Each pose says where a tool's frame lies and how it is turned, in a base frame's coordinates. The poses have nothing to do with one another.
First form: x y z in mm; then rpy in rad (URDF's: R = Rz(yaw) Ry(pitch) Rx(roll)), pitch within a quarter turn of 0, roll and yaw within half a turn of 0.
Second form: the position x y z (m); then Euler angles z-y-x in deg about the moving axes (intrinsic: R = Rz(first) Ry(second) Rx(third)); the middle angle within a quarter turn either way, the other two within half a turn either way. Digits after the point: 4 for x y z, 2 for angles.
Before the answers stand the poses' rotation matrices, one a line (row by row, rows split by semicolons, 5 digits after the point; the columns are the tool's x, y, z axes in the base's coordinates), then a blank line. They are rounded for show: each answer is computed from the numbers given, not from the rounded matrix.
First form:
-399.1 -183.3 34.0 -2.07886 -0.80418 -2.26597
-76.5 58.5 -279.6 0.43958 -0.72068 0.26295
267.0 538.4 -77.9 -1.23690 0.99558 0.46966
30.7 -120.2 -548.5 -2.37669 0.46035 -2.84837
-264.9 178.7 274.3 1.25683 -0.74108 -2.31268
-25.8 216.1 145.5 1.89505 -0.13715 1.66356
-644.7 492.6 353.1 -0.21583 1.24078 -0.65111
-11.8 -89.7 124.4 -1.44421 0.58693 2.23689
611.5 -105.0 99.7 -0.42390 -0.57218 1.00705
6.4 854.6 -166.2 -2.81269 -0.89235 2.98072
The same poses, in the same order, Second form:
-0.44433 -0.77666 0.44651; -0.53272 -0.17165 -0.82870; 0.72026 -0.60608 -0.33748
0.72553 -0.50639 -0.46602; 0.19530 0.80083 -0.56615; 0.65990 0.31975 0.67993
0.48511 -0.85522 -0.18238; 0.24621 -0.06654 0.96693; -0.83907 -0.51397 0.17829
-0.85766 0.08598 0.50698; -0.25895 0.77958 -0.57027; -0.44426 -0.62038 -0.64634
-0.49847 0.66151 -0.56029; -0.54386 0.26467 0.79635; 0.67509 0.70168 0.22784
-0.09176 0.32924 0.93978; 0.98635 -0.09953 0.13118; 0.13672 0.93899 -0.31561
0.25776 0.43086 0.86483; -0.19640 0.89975 -0.38972; -0.94604 -0.06940 0.31654
-0.51451 0.24021 -0.82315; 0.65466 -0.50995 -0.55800; -0.55381 -0.82598 0.10512
0.44925 -0.65144 -0.61140; 0.71063 0.67531 -0.19738; 0.54147 -0.34580 0.76631
-0.61948 -0.09663 -0.77904; 0.10053 0.97446 -0.20081; 0.77855 -0.20271 -0.59394

-0.3991 -0.1833 0.0340 -129.83 -46.08 -119.11
-0.0765 0.0585 -0.2796 15.07 -41.29 25.19
0.2670 0.5384 -0.0779 26.91 57.04 -70.87
0.0307 -0.1202 -0.5485 -163.20 26.38 -136.17
-0.2649 0.1787 0.2743 -132.51 -42.46 72.01
-0.0258 0.2161 0.1455 95.31 -7.86 108.58
-0.6447 0.4926 0.3531 -37.31 71.09 -12.37
-0.0118 -0.0897 0.1244 128.16 33.63 -82.75
0.6115 -0.1050 0.0997 57.70 -32.78 -24.29
0.0064 0.8546 -0.1662 170.78 -51.13 -161.16

